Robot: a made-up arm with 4 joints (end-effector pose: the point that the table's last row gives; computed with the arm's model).
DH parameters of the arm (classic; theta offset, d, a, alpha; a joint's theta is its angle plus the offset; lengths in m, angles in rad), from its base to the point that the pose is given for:
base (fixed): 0 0.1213 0 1.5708
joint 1: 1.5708 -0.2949 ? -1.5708
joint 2: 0 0.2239 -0.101 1.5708
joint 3: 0 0.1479 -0.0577 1.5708
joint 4: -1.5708 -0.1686 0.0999 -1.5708
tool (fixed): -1.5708 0.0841 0 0
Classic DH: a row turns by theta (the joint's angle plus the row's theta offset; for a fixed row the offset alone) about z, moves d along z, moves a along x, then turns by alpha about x.
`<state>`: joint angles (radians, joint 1 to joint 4).
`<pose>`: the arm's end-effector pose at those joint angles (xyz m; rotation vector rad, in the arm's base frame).
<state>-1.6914 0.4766 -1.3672 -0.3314</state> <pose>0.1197 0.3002 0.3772 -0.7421 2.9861 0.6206</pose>
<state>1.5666 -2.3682 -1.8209 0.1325</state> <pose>0.0580 0.3010 -0.0235 -0.2261 0.2771 2.3330</pose>
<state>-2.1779 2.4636 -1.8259 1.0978</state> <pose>0.1451 0.4609 0.1594 -2.2226 0.8840 -0.0431</pose>
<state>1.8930 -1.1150 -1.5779 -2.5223</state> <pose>0.2338 0.1536 -0.2296 -2.3395 -1.5253 0.0914</pose>
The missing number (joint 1, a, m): 0.021
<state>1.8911 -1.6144 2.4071 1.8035</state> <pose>0.2456 0.5346 0.0845 -0.2951 1.0876 -0.7339</pose>
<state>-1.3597 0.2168 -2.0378 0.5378</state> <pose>0.0430 0.1965 0.2219 0.3915 -2.7895 0.8794</pose>
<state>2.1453 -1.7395 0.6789 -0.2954</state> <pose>0.1664 0.5084 -0.1893 1.5410 -1.9881 1.1618</pose>
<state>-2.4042 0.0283 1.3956 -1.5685</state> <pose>-0.1098 0.2230 0.3884 -1.4126 0.7638 0.8055</pose>
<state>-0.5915 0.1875 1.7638 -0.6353</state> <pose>-0.2461 0.2297 0.0117 -0.6342 -1.1904 -0.1944</pose>
